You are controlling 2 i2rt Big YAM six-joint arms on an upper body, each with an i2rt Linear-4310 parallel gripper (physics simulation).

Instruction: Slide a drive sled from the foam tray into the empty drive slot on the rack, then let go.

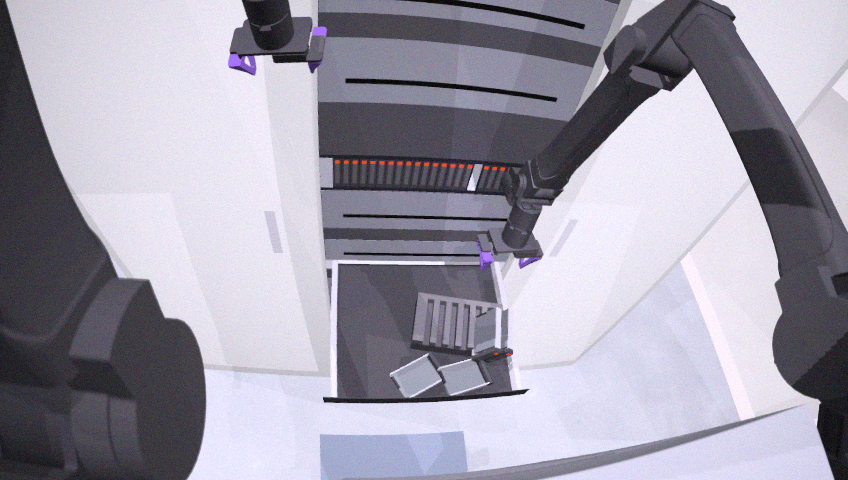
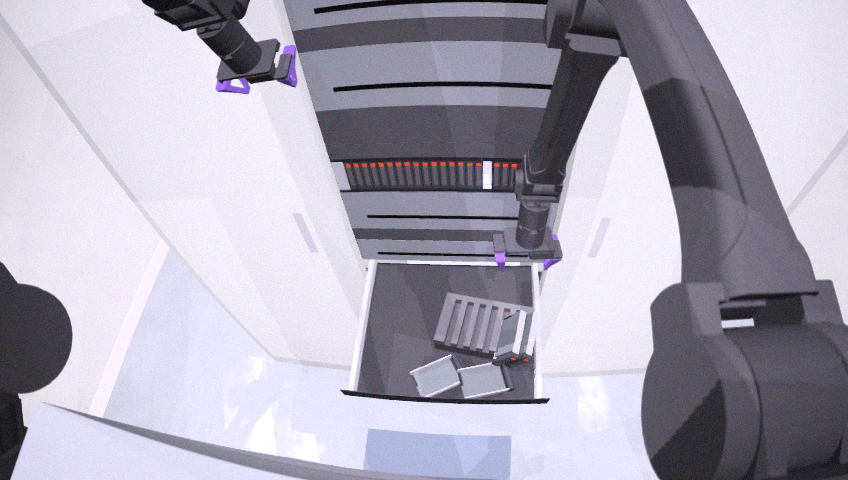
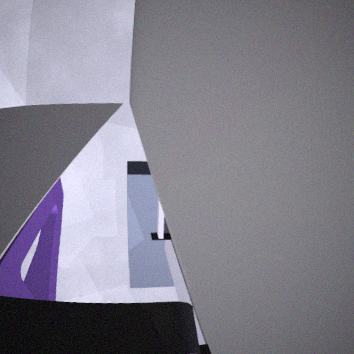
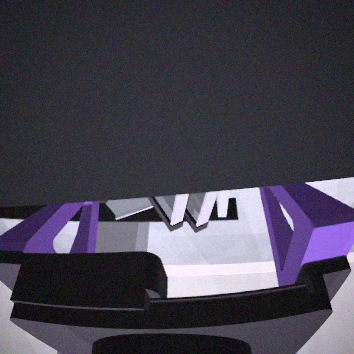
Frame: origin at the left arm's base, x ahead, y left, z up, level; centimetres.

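Where they show: left gripper, fingertip midpoint: (image 1: 283,70) (image 2: 271,87); right gripper, fingertip midpoint: (image 1: 501,267) (image 2: 523,269).
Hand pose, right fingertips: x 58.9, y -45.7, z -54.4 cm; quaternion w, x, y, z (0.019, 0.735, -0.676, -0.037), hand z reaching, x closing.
Note:
Things, the pixels of their top centre, and the offset from my right fingertips. "pt": a spot on its surface instead.
- grey slotted foam tray, middle of its top: (image 2: 485,323) (image 1: 460,321) dy +7.8, dx -7.1, dz -12.7 cm
- drawer, surface spot: (image 1: 333,333) (image 2: 360,330) pt dy +38.0, dx -9.1, dz -15.0 cm
The grey slotted foam tray (image 1: 420,324) (image 2: 443,324) lies in the open drawer. Two drive sleds with orange tabs, one (image 1: 486,333) (image 2: 509,334) (image 4: 178,211) beside the other (image 1: 504,325) (image 2: 528,334) (image 4: 205,212), lean tilted at the tray's right end. The empty drive slot (image 1: 474,177) (image 2: 487,174) shows as a white gap in the rack's row of orange-tabbed drives. My right gripper (image 1: 505,264) (image 2: 524,266) (image 4: 176,197) is open and empty, above the drawer's back right corner, apart from the sleds. My left gripper (image 1: 278,66) (image 2: 263,88) is open and empty, high at upper left.
Two flat grey pieces with white edges, one (image 1: 416,375) (image 2: 436,377) left of the other (image 1: 464,377) (image 2: 484,380), lie in front of the tray. The drawer (image 1: 333,333) (image 2: 364,333) has raised side walls. White cabinet doors (image 1: 178,148) (image 2: 196,148) flank the rack. My right forearm covers the drive row's right end.

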